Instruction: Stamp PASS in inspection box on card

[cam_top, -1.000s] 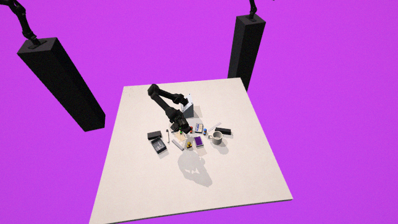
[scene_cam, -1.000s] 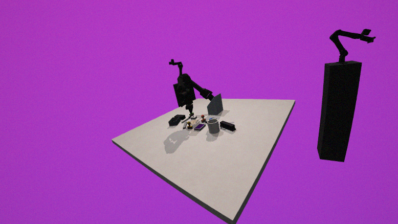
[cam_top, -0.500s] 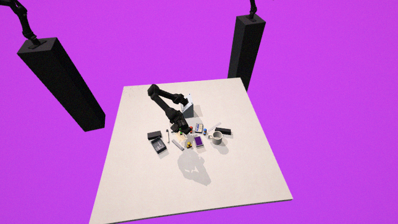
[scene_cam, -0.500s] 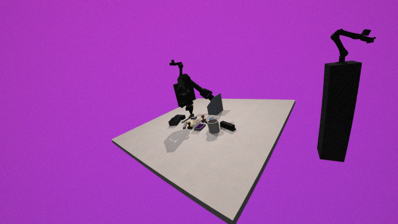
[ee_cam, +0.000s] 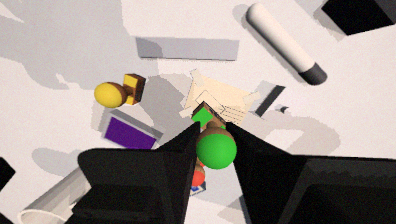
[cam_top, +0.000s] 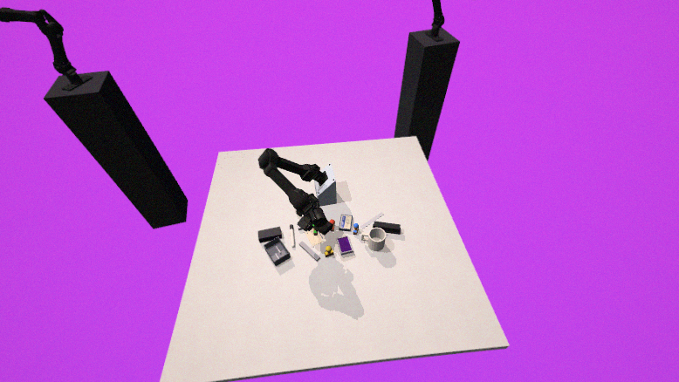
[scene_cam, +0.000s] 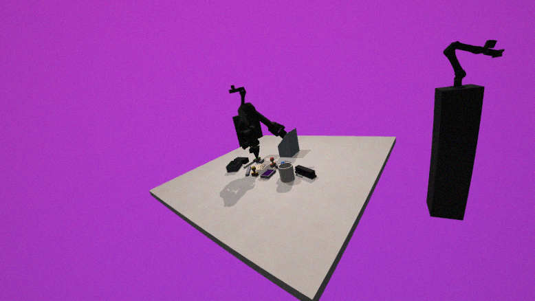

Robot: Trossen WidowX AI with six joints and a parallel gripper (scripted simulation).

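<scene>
Right now the beige card is 8 cm below my gripper tip, 1 cm to the right of it and 1 cm behind it. The rest, counted from my gripper tip: red-knobbed stamp 9 cm to the left, 6 cm below, 3 cm behind; then grey bar 7 cm below, 7 cm ahead, 5 cm to the right; then green-knobbed stamp right at my gripper tip.
</scene>
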